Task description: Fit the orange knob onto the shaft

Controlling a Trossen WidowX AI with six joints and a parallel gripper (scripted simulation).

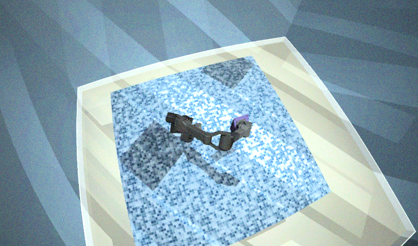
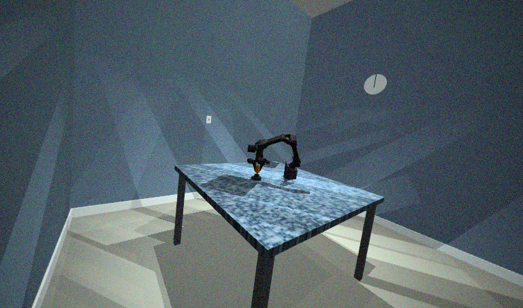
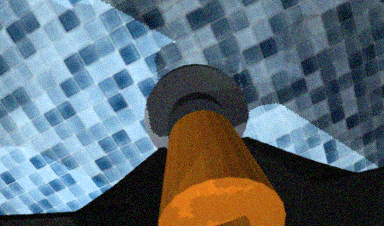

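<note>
Now: gripper tip 2 cm below the orange knob. From my gripper tip the other things lie so: pedestal: 4 cm below.
</note>
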